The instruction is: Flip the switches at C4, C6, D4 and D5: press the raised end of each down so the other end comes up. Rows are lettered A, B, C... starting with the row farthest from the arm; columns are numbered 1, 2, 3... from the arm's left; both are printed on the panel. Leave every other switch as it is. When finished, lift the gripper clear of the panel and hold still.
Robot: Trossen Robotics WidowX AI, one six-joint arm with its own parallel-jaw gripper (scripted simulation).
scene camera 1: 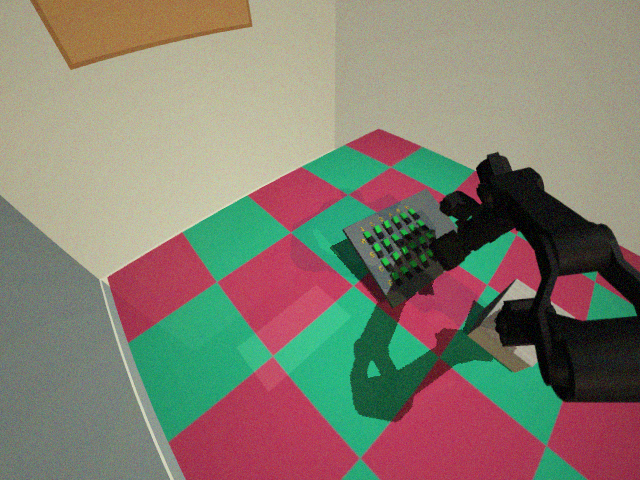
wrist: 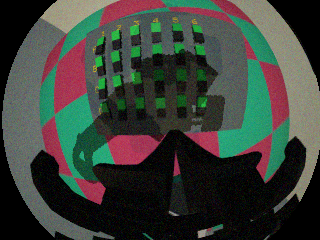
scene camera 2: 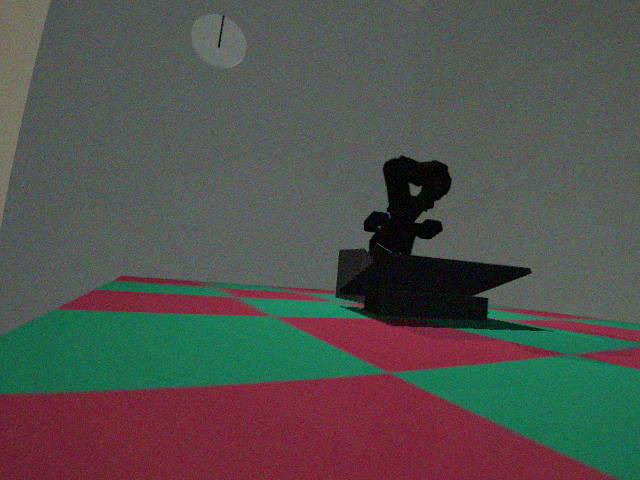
Labels:
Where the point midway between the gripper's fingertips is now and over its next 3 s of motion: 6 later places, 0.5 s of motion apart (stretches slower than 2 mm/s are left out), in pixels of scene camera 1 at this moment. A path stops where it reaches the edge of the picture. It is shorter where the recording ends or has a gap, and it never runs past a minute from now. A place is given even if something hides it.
My gripper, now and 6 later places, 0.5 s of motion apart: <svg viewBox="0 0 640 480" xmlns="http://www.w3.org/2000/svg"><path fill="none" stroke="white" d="M445 251L440 254L437 256L436 257L436 257L435 258L445 251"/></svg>

